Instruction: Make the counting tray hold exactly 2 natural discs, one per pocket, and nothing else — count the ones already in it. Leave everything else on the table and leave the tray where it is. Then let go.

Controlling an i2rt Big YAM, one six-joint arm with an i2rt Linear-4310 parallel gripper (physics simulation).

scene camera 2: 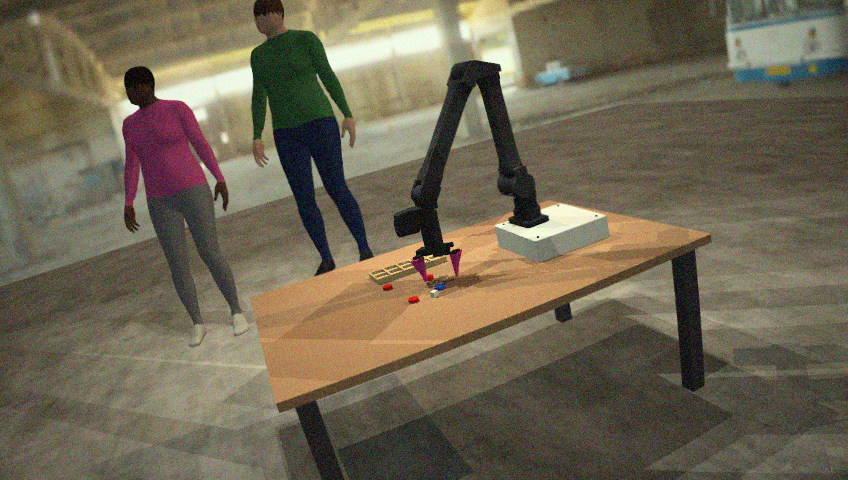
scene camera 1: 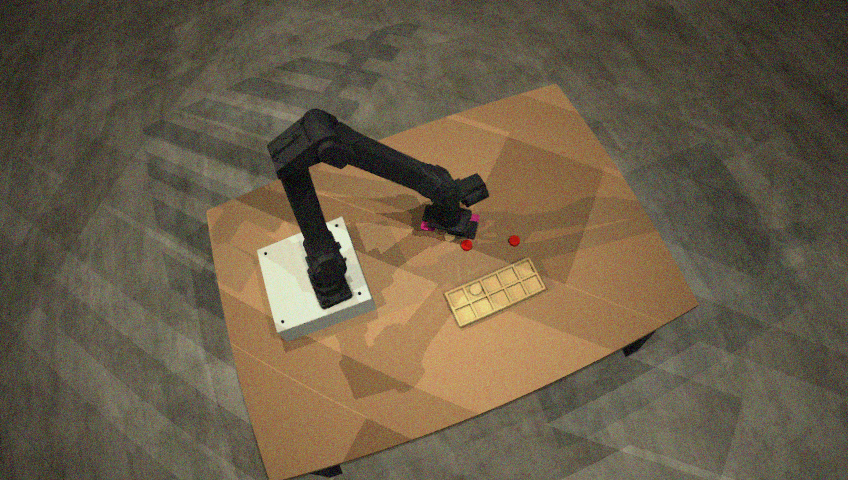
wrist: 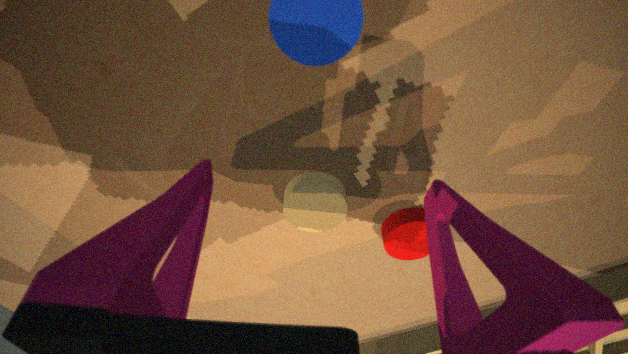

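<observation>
The counting tray lies on the table. One natural disc sits in it, in the second pocket from the left of the upper row in scene camera 1. My gripper is open and empty, pointing down low over the table. In the wrist view a loose natural disc lies flat between the fingers' lines, slightly nearer the camera's lower edge than the fingertips. A red disc lies beside it, partly hidden by the right finger in the wrist view.
A blue disc lies on the far side of the natural disc from the tray. A small white cube is near the blue disc. Two more red discs lie farther out. The arm's white base box stands on the table.
</observation>
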